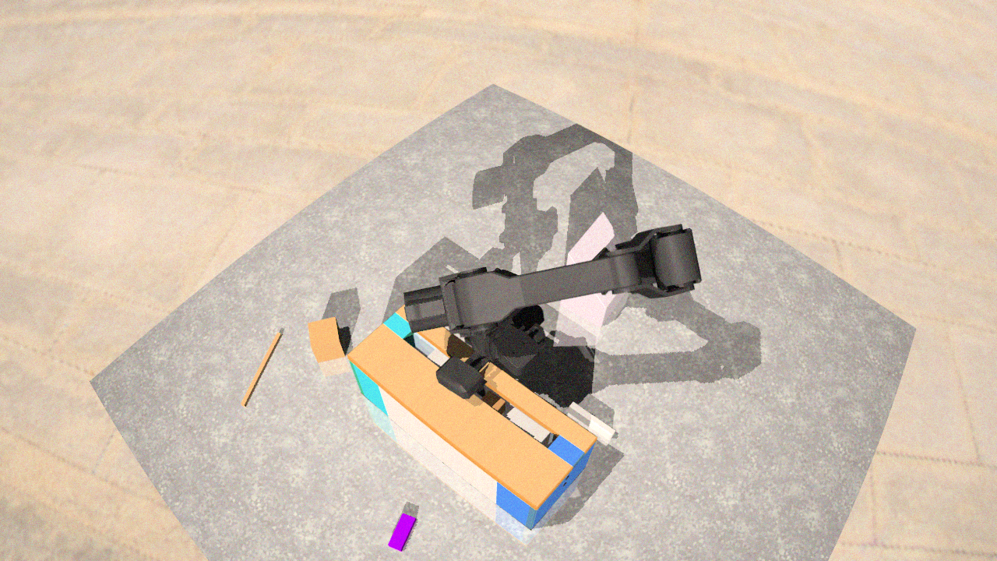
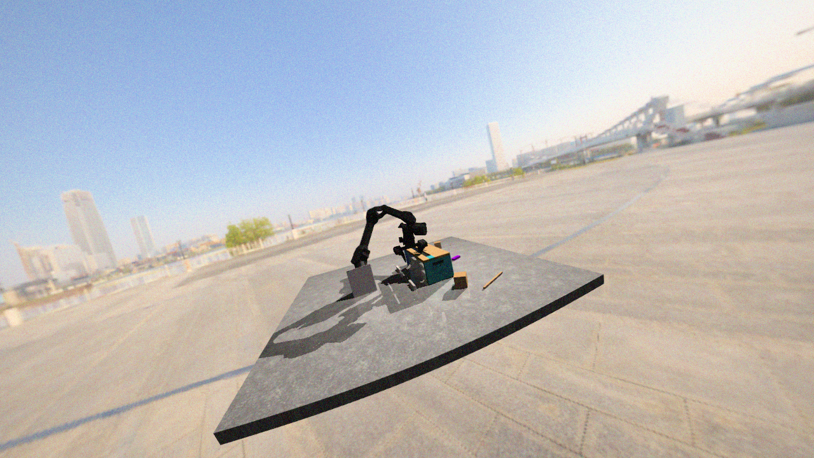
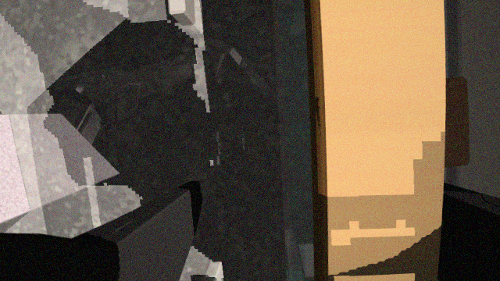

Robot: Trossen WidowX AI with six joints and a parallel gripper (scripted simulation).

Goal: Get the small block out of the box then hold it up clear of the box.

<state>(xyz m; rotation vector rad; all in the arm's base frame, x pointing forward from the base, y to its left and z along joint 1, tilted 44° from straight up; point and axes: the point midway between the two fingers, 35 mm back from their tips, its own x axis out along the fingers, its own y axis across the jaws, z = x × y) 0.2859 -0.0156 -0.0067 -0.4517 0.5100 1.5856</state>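
Right now the tan block is 50 mm ahead of my gripper tip and 30 mm to the left of it. Also, from my gripper tip: thin wooden stick: 370 mm to the right, 250 mm ahead, 80 mm below; tan-topped box: 40 mm ahead, 30 mm below.
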